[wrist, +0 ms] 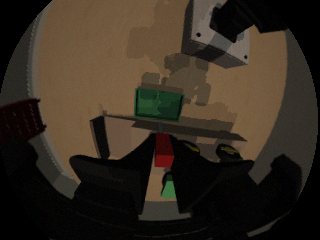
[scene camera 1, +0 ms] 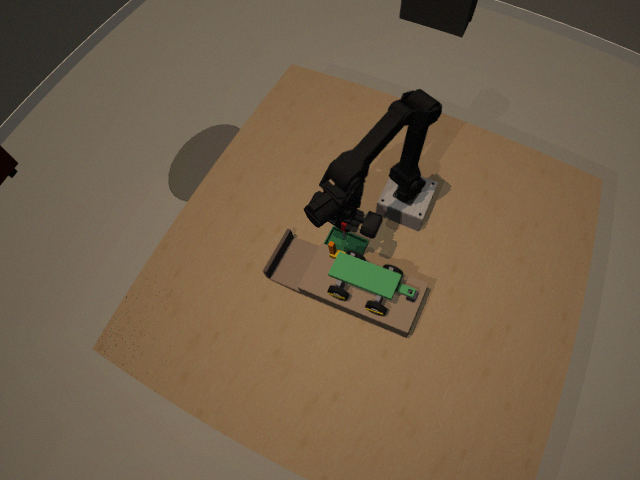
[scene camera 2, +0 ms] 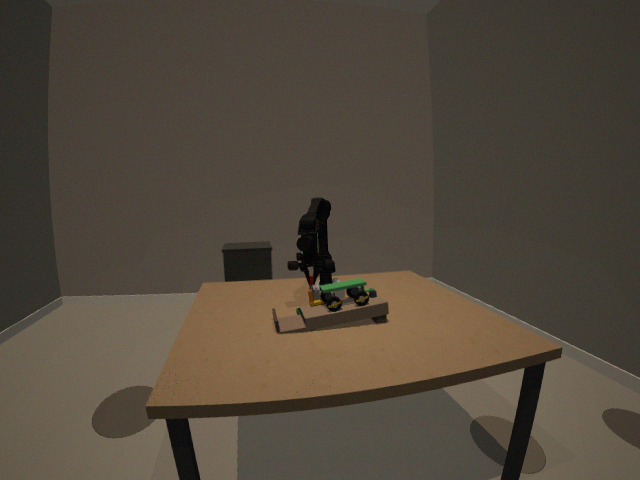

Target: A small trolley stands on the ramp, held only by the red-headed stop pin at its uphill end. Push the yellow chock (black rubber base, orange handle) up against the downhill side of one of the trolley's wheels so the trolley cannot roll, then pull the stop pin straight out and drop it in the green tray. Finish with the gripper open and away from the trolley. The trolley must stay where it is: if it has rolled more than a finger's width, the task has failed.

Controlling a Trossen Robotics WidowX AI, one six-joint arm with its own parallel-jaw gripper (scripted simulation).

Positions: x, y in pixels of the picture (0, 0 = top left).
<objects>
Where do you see a ramp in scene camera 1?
315, 283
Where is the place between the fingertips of my gripper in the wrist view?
161, 137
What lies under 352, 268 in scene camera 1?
A trolley.
</objects>
